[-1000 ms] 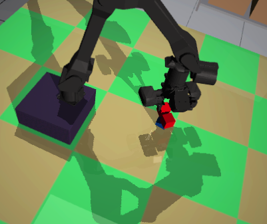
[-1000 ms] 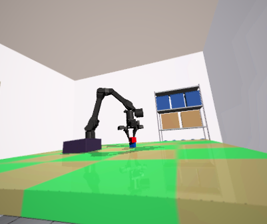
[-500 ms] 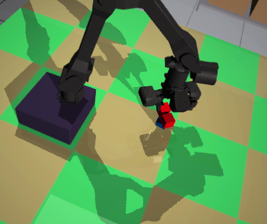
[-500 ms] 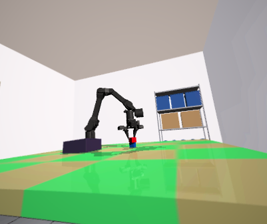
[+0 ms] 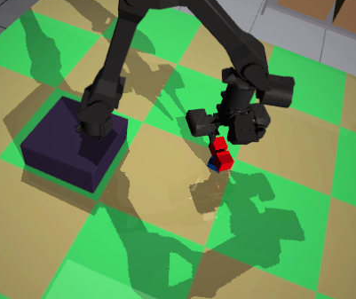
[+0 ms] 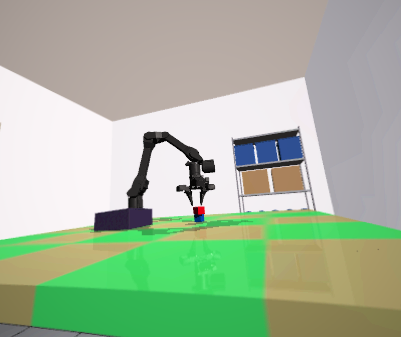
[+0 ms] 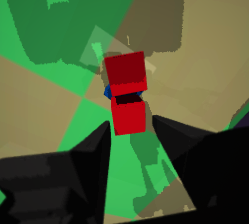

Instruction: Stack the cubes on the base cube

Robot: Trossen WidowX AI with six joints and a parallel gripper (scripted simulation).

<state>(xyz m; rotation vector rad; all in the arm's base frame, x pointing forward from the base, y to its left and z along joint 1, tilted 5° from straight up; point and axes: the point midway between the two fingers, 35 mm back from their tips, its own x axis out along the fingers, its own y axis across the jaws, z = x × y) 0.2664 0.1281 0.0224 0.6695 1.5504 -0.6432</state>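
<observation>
My gripper tip is 6 cm above the blue base cube, 1 cm to the left of it and 1 cm short of it.
</observation>
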